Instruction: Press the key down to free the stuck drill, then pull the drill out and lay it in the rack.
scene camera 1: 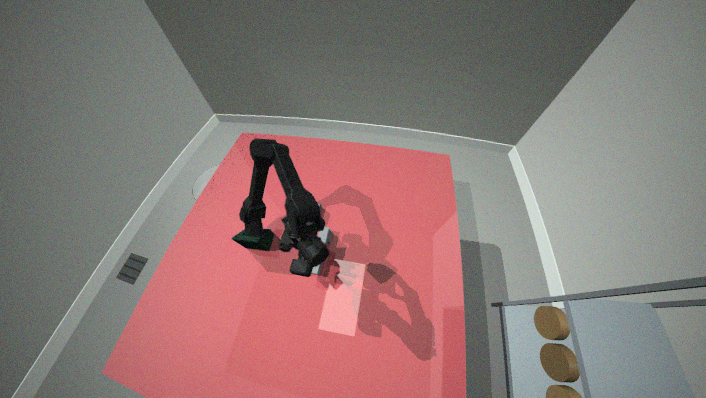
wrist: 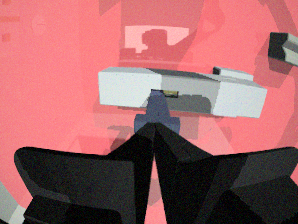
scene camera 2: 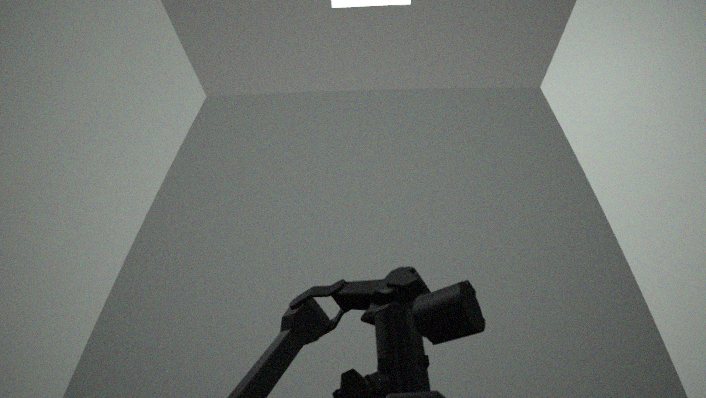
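Key visible in the wrist view (157, 111). Key out of frame in scene camera 2.
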